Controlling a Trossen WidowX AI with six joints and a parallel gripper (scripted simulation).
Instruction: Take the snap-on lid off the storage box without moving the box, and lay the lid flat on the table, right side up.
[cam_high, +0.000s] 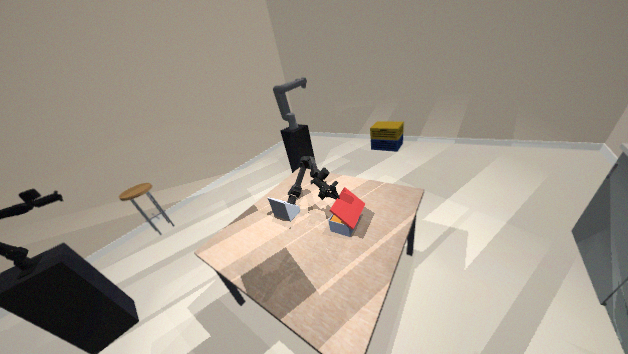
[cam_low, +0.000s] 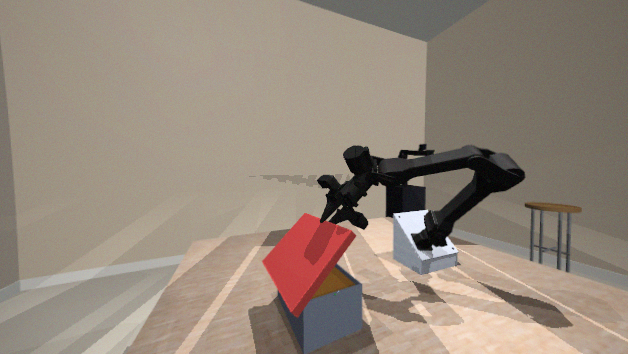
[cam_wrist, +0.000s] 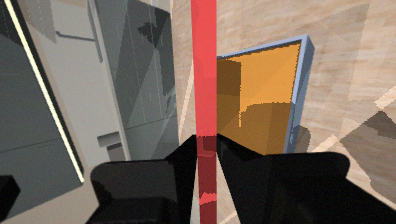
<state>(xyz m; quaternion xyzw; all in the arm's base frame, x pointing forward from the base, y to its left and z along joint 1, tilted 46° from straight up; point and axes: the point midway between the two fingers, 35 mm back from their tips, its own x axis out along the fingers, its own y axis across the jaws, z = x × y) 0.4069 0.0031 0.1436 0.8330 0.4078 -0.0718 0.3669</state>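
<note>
Right now my gripper tip is 60 mm short of the lid, 20 mm to the right of it and 50 mm above it. Round my gripper tip: storage box 20 mm ahead, 170 mm below.
</note>
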